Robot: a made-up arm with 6 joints. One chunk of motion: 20 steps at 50 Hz.
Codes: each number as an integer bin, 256 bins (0 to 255) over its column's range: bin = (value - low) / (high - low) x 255, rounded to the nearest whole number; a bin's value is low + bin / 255 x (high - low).
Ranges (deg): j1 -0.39..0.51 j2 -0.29..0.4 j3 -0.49..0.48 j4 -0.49..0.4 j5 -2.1..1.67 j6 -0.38..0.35
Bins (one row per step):
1: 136 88 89 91 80 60
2: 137 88 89 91 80 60
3: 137 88 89 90 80 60
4: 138 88 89 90 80 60
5: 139 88 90 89 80 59
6: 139 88 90 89 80 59
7: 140 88 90 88 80 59
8: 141 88 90 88 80 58
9: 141 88 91 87 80 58
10: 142 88 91 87 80 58
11: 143 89 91 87 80 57
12: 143 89 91 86 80 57
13: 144 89 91 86 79 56
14: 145 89 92 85 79 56
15: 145 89 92 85 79 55
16: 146 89 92 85 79 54
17: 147 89 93 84 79 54
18: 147 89 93 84 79 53
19: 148 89 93 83 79 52
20: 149 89 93 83 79 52
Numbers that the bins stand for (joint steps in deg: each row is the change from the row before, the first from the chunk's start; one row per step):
1: 0.090 -0.052 -0.151 -0.172 -0.917 -0.208
2: 0.094 -0.052 -0.151 -0.172 -0.917 -0.208
3: 0.094 -0.052 -0.151 -0.176 -0.917 -0.208
4: 0.097 -0.052 -0.151 -0.176 -0.917 -0.208
5: 0.101 -0.052 -0.148 -0.179 -0.917 -0.211
6: 0.101 -0.052 -0.148 -0.179 -0.917 -0.211
7: 0.104 -0.052 -0.148 -0.183 -0.917 -0.211
8: 0.108 -0.052 -0.148 -0.183 -0.917 -0.214
9: 0.108 -0.052 -0.144 -0.186 -0.917 -0.214
10: 0.111 -0.052 -0.144 -0.186 -0.917 -0.214
11: 0.115 -0.049 -0.144 -0.186 -0.917 -0.217
12: 0.115 -0.049 -0.144 -0.190 -0.917 -0.217
13: 0.118 -0.049 -0.144 -0.190 -0.932 -0.220
14: 0.122 -0.049 -0.140 -0.193 -0.932 -0.220
15: 0.122 -0.049 -0.140 -0.193 -0.932 -0.223
16: 0.125 -0.049 -0.140 -0.193 -0.932 -0.225
17: 0.129 -0.049 -0.136 -0.197 -0.932 -0.225
18: 0.129 -0.049 -0.136 -0.197 -0.932 -0.228
19: 0.132 -0.049 -0.136 -0.200 -0.932 -0.231
20: 0.136 -0.049 -0.136 -0.200 -0.932 -0.231

